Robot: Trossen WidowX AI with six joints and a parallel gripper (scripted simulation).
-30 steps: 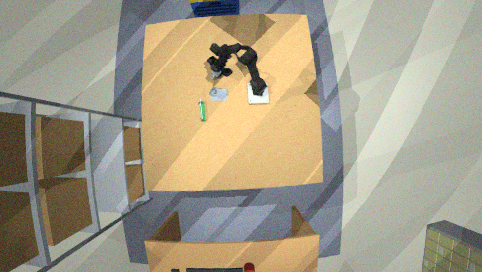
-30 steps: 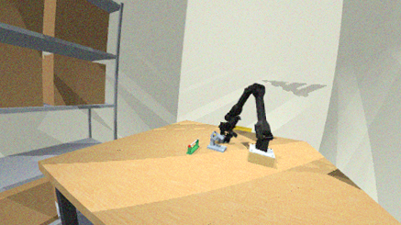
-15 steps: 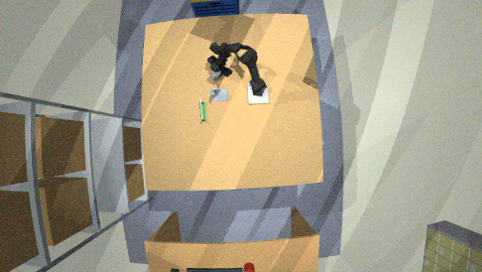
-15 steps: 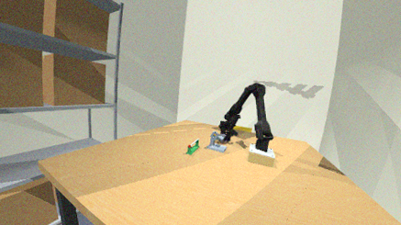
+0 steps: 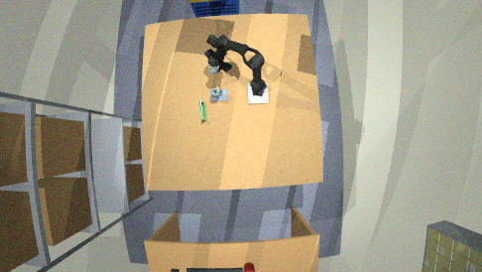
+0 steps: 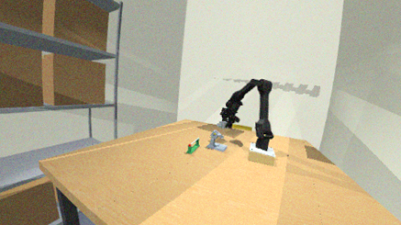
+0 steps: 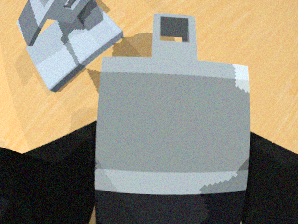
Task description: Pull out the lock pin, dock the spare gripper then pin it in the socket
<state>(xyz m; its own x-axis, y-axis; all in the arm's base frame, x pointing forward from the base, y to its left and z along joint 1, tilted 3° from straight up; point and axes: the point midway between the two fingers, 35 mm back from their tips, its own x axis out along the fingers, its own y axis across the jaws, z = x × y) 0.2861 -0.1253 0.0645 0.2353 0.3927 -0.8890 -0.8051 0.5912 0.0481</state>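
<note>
Right now the grey mount is 15 cm to the left of my gripper tip, 6 cm below it and 2 cm behind it. The rest, counted from my gripper tip: green holder: 28 cm to the left, 8 cm below, 7 cm ahead; then spare gripper: 1 cm above.
</note>
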